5 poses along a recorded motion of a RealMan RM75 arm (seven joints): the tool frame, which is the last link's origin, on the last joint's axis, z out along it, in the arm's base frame.
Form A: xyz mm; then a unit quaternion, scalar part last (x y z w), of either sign.
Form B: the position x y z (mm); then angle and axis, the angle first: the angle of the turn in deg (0 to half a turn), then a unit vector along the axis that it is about. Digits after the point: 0 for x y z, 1 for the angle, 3 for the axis.
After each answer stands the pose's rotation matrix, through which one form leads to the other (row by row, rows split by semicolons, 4 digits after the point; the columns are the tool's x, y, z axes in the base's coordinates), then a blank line. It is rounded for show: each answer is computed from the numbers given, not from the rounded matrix.
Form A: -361, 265, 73, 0.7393, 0.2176, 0.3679, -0.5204
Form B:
-361, 265, 73, 117.3, -0.866, -0.255, -0.431
0.6346 0.7046 0.3175; -0.0612 -0.3637 0.9295; 0.7704 -0.6093 -0.1877

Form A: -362, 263, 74, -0.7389, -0.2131, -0.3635, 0.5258
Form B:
-362, 263, 74, 116.6, -0.869, -0.251, -0.427
0.6449 0.6972 0.3131; -0.0673 -0.3562 0.9320; 0.7613 -0.6221 -0.1828

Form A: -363, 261, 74, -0.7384, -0.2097, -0.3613, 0.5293
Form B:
-363, 261, 74, 116.1, -0.870, -0.247, -0.426
0.6509 0.6922 0.3116; -0.0728 -0.3517 0.9333; 0.7556 -0.6302 -0.1785

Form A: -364, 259, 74, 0.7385, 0.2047, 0.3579, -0.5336
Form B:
-364, 259, 74, 115.5, -0.873, -0.242, -0.423
0.6600 0.6842 0.3101; -0.0796 -0.3468 0.9346; 0.7470 -0.6415 -0.1744

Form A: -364, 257, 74, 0.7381, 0.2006, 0.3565, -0.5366
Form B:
-364, 257, 74, 115.1, -0.875, -0.238, -0.422
0.6654 0.6787 0.3110; -0.0865 -0.3437 0.9351; 0.7415 -0.6491 -0.1700

